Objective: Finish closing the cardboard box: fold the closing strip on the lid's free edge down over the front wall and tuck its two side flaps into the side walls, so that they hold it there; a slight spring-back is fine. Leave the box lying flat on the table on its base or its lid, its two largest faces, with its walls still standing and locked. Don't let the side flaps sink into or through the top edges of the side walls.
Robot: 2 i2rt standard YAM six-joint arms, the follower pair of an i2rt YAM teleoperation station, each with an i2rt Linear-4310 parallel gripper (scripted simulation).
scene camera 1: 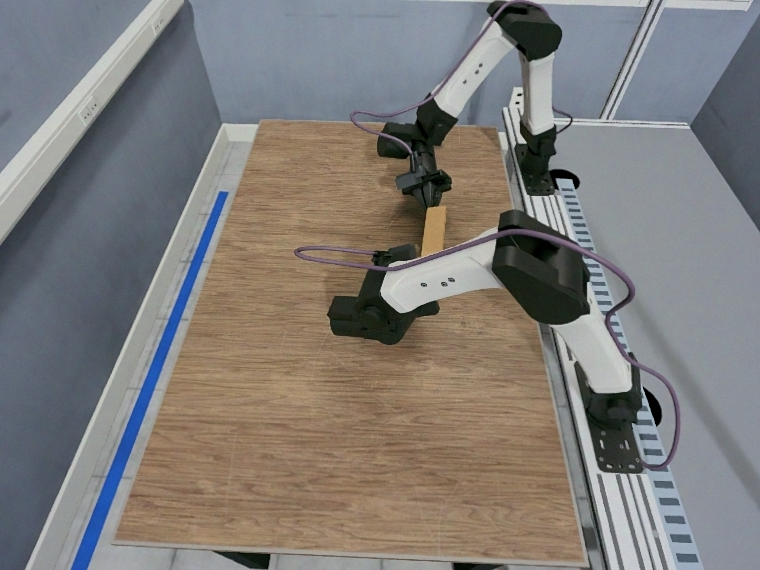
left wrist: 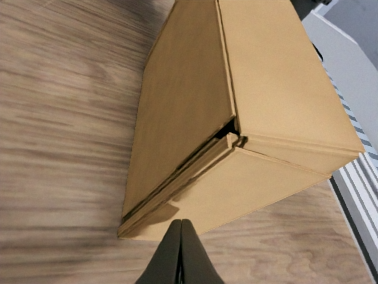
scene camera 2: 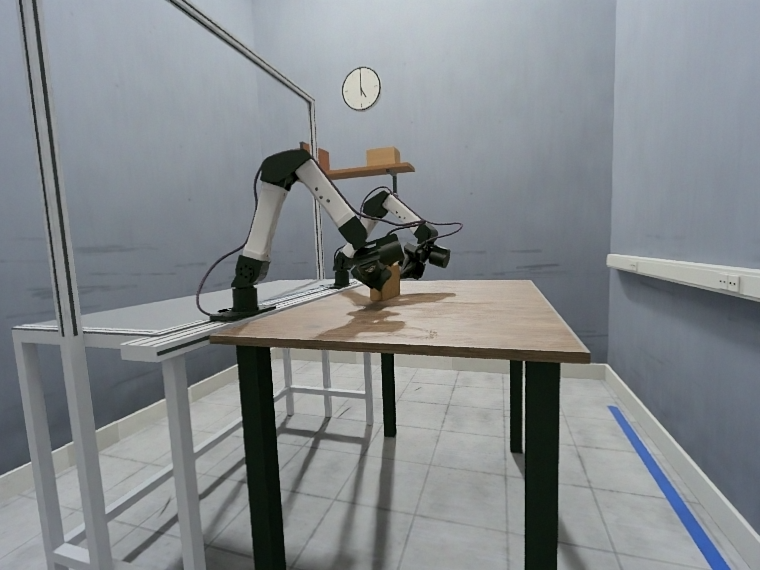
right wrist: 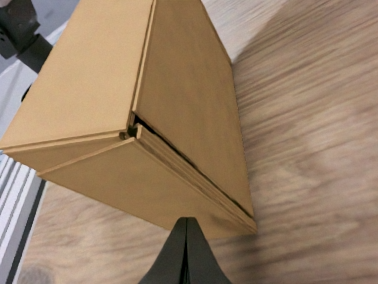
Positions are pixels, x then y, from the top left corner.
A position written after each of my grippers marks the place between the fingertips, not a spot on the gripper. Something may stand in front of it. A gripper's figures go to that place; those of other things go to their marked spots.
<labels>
My right gripper [scene camera 1: 431,222] is 100 cm from the lens. A closing strip [scene camera 1: 438,231]: 90 cm from the lens.
</labels>
